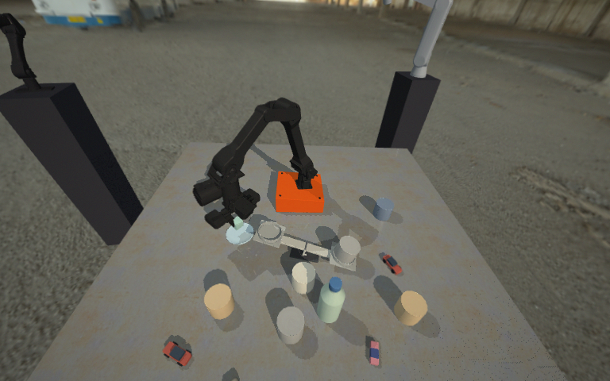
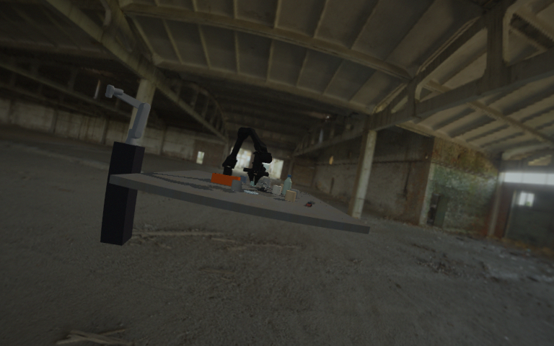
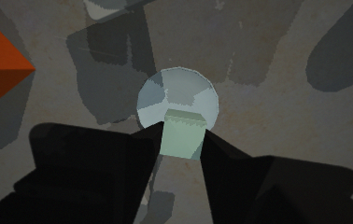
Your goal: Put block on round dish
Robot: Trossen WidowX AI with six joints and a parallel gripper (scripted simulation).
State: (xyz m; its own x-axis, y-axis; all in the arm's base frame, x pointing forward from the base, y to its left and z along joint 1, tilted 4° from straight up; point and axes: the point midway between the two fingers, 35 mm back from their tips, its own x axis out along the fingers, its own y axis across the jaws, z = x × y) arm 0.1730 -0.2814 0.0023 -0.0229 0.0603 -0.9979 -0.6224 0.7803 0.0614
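Now: gripper tip 50 mm above the pale blue round dish. From my gripper tip the other things lie so: pale green block: 10 mm above; then small balance: 220 mm to the left, 130 mm ahead, 30 mm below; then cream cylinder: 220 mm ahead, 180 mm to the left, 20 mm below.
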